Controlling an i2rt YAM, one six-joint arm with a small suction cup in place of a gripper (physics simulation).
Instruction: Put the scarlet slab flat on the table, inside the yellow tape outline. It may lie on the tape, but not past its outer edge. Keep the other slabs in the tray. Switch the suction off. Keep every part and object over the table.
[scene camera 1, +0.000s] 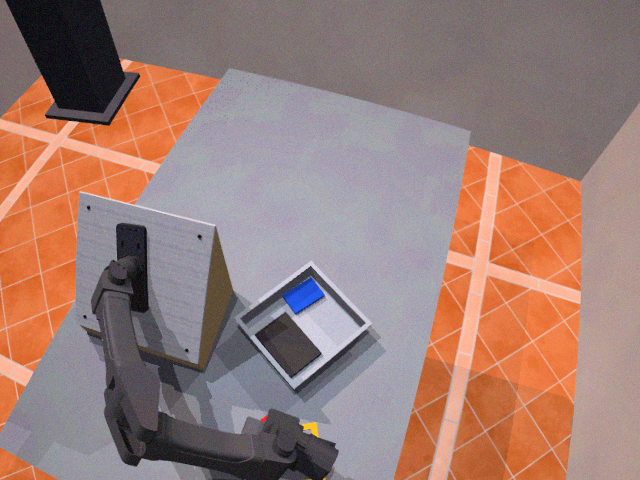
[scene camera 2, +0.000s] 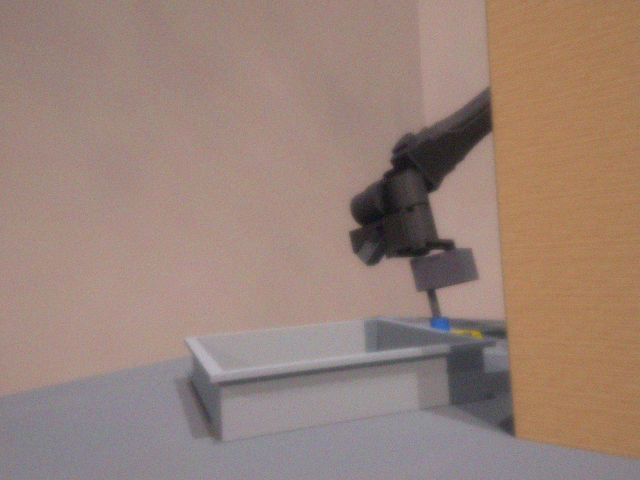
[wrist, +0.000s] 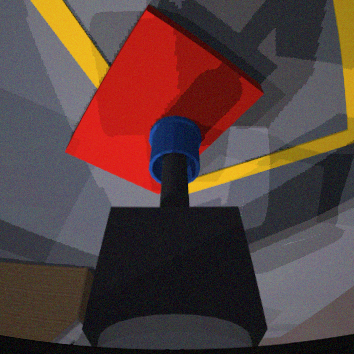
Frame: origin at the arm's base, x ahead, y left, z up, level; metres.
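Seen in the pictures: end effector, tool point: (wrist: 174, 131); arm's base, origin of the base link: (scene camera 1: 133, 267).
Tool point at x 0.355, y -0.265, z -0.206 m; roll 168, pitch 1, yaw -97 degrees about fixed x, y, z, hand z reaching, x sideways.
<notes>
Pixels of each thing's middle, then the offset from my tool point to it. Level surfaces: height alone.
- scarlet slab, body centre: (wrist: 153, 118) (scene camera 1: 274, 436) dx +0.014, dy +0.010, dz +0.004 m
- blue slab, body centre: (scene camera 1: 303, 295) dx +0.011, dy +0.368, dz +0.007 m
- dark brown slab, body centre: (scene camera 1: 287, 344) dx -0.001, dy +0.233, dz +0.007 m
- tray, body centre: (scene camera 2: 321, 363) (scene camera 1: 302, 324) dx +0.026, dy +0.283, dz +0.024 m
- table, its level: dz -0.001 m
The scarlet slab (wrist: 145, 85) (scene camera 1: 264, 419) is on my suction cup (wrist: 175, 142) (scene camera 2: 439, 324), which meets it near one edge. In the wrist view it covers a corner of the yellow tape outline (wrist: 270, 160) (scene camera 1: 310, 426) (scene camera 2: 467, 333), and part of it reaches past the tape. Its shadow lies close beside it; the gap to the table is unclear. Scene camera 1 shows a red sliver past the arm, which hides the cup. A blue slab (scene camera 1: 303, 295) and a dark brown slab (scene camera 1: 288, 345) lie in the tray (scene camera 1: 369, 324) (scene camera 2: 320, 397).
The slanted mounting board (scene camera 1: 175, 268) with wooden sides (scene camera 2: 568, 258) (wrist: 40, 295) stands left of the tray in scene camera 1. The table (scene camera 1: 310, 170) has its right edge beyond the tray. A black pillar (scene camera 1: 77, 51) stands on the tiled floor at the back left.
</notes>
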